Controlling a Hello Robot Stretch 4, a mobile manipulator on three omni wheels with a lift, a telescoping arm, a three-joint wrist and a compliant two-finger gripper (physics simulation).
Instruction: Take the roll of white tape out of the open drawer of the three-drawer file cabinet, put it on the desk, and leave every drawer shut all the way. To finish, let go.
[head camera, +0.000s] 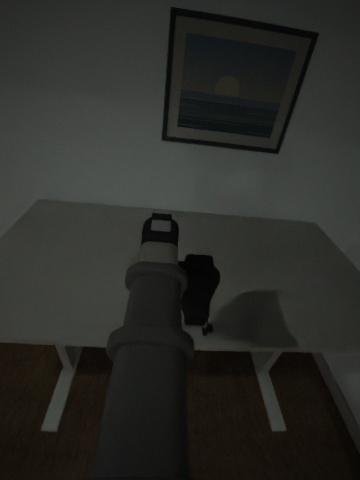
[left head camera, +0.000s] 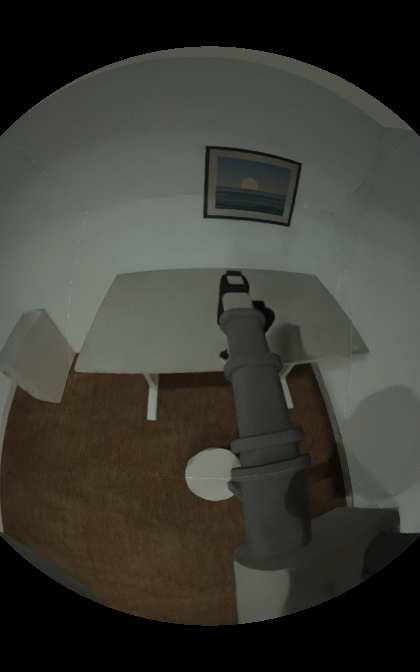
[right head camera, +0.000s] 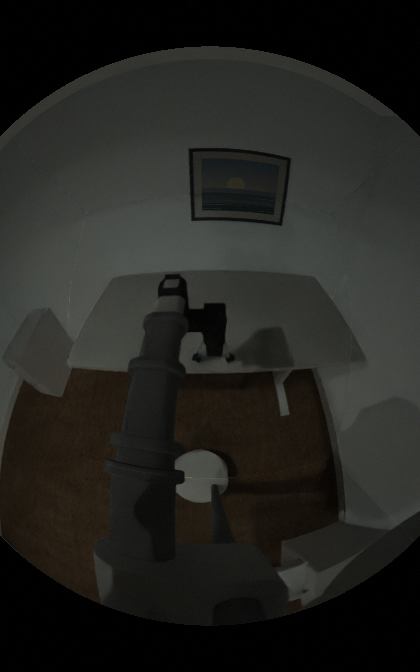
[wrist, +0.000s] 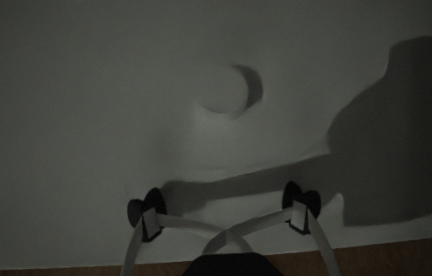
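Note:
The roll of white tape (wrist: 223, 91) lies flat on the desk (head camera: 90, 280) (left head camera: 150, 325) (right head camera: 125, 345) (wrist: 75, 125) in the wrist view. It is pale against the pale top, with a dark shadow at its right. In the head views the arm and gripper hide it. My gripper (right head camera: 213, 357) (wrist: 223, 202) is open and empty over the desk near its front edge, with the roll beyond the fingertips. The file cabinet (right head camera: 327, 545) is at the lower right of the right head view. A white drawer (right head camera: 294, 577) stands out from it; the lower drawers cannot be made out.
A round white stool or disc (left head camera: 212, 474) (right head camera: 202, 475) is on the brown floor in front of the desk. A pale box-like object (left head camera: 37, 355) (right head camera: 40, 352) is left of the desk. A framed picture (head camera: 230, 107) hangs on the wall behind. The room is dim.

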